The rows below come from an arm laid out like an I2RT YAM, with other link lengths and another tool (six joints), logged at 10 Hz.
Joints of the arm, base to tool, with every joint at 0 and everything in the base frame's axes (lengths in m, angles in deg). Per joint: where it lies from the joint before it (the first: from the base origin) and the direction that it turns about. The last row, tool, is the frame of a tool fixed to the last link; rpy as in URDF.
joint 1: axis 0 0 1 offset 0 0 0.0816
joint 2: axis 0 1 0 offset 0.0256 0.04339 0.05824
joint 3: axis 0 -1 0 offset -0.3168 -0.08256 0
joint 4: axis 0 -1 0 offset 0.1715 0.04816 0.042
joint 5: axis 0 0 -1 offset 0.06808 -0.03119 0.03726
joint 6: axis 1 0 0 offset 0.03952 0 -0.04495
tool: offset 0.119 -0.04 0.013 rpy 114.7 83.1 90
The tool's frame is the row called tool.
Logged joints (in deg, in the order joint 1, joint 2, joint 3, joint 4, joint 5, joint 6), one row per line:
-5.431, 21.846, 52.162, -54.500, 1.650, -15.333
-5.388, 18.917, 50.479, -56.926, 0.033, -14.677
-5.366, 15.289, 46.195, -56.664, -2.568, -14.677
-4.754, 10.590, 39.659, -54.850, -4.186, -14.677
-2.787, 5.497, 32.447, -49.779, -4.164, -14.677
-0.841, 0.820, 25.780, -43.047, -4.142, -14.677
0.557, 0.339, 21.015, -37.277, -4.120, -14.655
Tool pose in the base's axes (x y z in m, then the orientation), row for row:
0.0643, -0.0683, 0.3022, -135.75, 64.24, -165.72
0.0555, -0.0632, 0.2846, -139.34, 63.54, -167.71
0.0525, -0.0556, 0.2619, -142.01, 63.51, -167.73
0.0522, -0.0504, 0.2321, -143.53, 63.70, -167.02
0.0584, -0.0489, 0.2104, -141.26, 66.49, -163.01
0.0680, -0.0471, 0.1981, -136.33, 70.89, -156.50
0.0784, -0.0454, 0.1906, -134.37, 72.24, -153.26
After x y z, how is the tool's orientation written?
As angles about the fixed x, y, z axes (roll, pitch, yaw), in degrees.
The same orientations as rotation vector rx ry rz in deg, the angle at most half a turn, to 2 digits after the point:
13.85, 109.96, -34.94
13.25, 111.45, -33.05
11.57, 112.12, -30.44
9.98, 112.29, -28.40
8.57, 109.36, -26.82
7.63, 104.66, -24.96
6.67, 103.19, -23.78

